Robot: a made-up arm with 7 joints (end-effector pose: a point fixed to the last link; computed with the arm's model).
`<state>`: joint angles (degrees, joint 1 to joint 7).
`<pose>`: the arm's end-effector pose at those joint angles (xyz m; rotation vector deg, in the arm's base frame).
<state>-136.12 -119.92 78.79 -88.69 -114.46 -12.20 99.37</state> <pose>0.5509 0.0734 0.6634 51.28 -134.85 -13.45</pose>
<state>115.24 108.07 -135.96 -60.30 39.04 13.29 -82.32</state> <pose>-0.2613 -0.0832 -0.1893 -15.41 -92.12 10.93</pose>
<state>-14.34 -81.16 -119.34 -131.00 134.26 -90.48 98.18</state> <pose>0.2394 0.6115 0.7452 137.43 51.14 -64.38</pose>
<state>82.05 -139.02 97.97 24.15 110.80 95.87 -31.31</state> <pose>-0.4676 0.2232 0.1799 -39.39 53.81 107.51</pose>
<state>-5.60 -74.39 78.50 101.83 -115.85 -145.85 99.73</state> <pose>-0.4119 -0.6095 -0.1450 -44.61 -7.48 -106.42</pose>
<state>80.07 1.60 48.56 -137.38 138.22 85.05 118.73</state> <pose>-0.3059 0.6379 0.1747 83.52 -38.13 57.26</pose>
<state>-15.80 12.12 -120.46 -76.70 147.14 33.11 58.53</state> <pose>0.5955 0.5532 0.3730 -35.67 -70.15 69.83</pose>
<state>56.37 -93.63 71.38 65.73 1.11 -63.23 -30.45</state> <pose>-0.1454 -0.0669 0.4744 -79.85 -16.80 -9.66</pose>
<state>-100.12 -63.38 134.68 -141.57 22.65 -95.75 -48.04</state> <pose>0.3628 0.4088 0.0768 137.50 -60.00 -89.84</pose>
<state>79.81 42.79 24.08 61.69 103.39 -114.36 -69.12</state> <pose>-0.3788 0.1035 0.7203 -44.81 -82.31 141.67</pose>
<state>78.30 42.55 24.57 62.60 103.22 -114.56 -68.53</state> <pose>-0.3904 0.0906 0.7158 -44.44 -84.45 142.60</pose>
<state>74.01 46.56 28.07 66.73 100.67 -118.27 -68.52</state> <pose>-0.4215 -0.0193 0.7005 -42.20 -101.48 135.55</pose>
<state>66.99 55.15 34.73 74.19 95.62 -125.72 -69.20</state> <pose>-0.4287 -0.2196 0.6348 -33.31 -131.28 114.98</pose>
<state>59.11 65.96 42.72 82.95 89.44 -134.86 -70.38</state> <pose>-0.3750 -0.4031 0.5003 -16.25 -158.52 81.96</pose>
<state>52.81 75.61 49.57 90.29 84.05 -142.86 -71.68</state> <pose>-0.3044 -0.4854 0.3598 1.06 -171.98 48.92</pose>
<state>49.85 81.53 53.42 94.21 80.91 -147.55 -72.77</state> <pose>-0.2672 -0.4973 0.2799 10.41 -174.98 29.00</pose>
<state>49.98 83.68 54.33 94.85 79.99 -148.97 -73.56</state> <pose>-0.2622 -0.4925 0.2595 11.91 -174.62 23.30</pose>
